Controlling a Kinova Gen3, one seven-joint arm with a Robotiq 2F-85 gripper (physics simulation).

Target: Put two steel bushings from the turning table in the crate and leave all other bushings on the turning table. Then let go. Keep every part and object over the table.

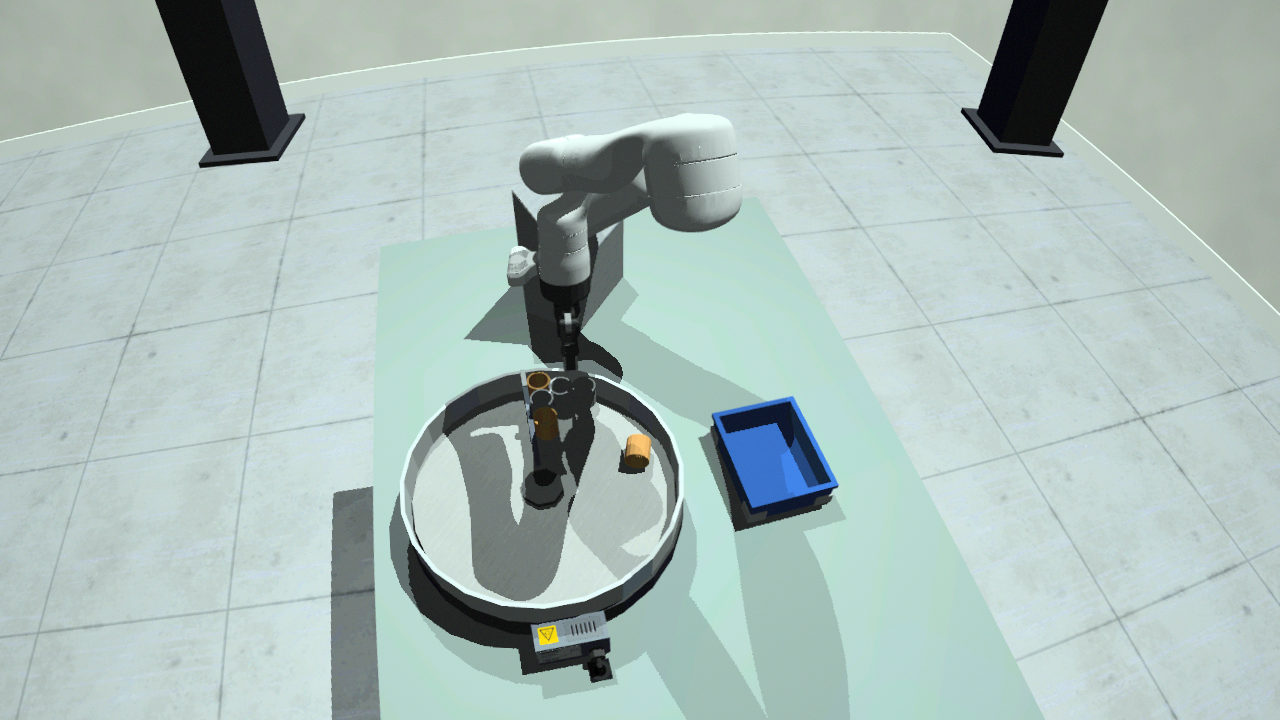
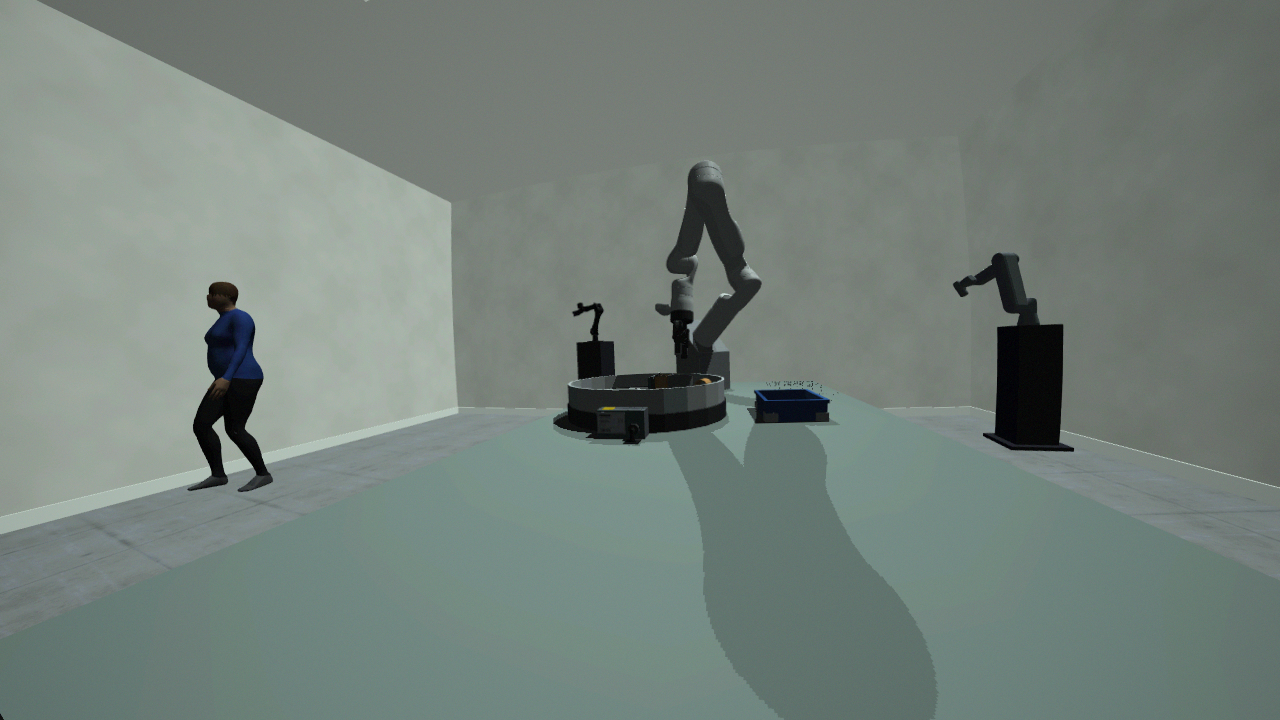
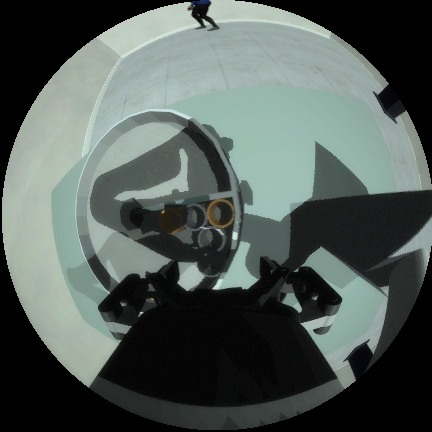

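Seen in the pictures: gripper, fingertip midpoint: (image 1: 569, 352) (image 2: 681, 357) (image 3: 218, 267); arm's base, origin of the base link: (image 2: 702, 338).
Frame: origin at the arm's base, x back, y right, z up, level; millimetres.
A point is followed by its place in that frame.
My gripper (image 1: 570, 365) {z -60, x -280, y 5 mm} (image 2: 681, 355) {z -60, x -280, y 5 mm} (image 3: 218, 267) {z -60, x -280, y 5 mm} is open and empty, above the back rim of the turning table (image 1: 528, 606) {z -113, x -684, y 57 mm} (image 2: 644, 396) {z -127, x -671, y -31 mm} (image 3: 81, 200) {z -134, x -678, y 79 mm}. Three grey steel bushings stand upright close together by the back rim: one (image 1: 551, 385) {z -123, x -296, y 37 mm} (image 3: 204, 215) {z -115, x -311, y 54 mm} against the others, one (image 1: 541, 403) (image 3: 223, 240) beside it, and one in shadow (image 1: 586, 394) {z -117, x -321, y -21 mm} (image 3: 210, 274) {z -118, x -301, y -32 mm}. An upright bronze bushing (image 1: 537, 374) {z -119, x -274, y 61 mm} (image 3: 209, 214) {z -121, x -306, y 56 mm} and a shadowed bronze one (image 1: 545, 422) {z -151, x -350, y 47 mm} (image 3: 171, 221) {z -151, x -379, y 39 mm} are beside them. Another bronze bushing (image 1: 637, 450) {z -115, x -435, y -97 mm} is near the right rim. The blue crate (image 1: 794, 498) {z -160, x -505, y -336 mm} (image 2: 792, 407) {z -173, x -502, y -328 mm} shows no bushing inside.
A straight guide bar (image 1: 528, 411) {z -112, x -357, y 71 mm} (image 3: 200, 196) {z -113, x -317, y 80 mm} reaches from the back rim towards the dark centre hub (image 1: 543, 488) {z -146, x -479, y 46 mm} (image 3: 133, 214) {z -145, x -463, y 48 mm}. A grey drive box (image 1: 570, 635) {z -148, x -712, y 5 mm} (image 2: 622, 420) {z -169, x -725, y -3 mm} sits at the turning table's front. A person (image 2: 230, 385) stands on the floor at the left.
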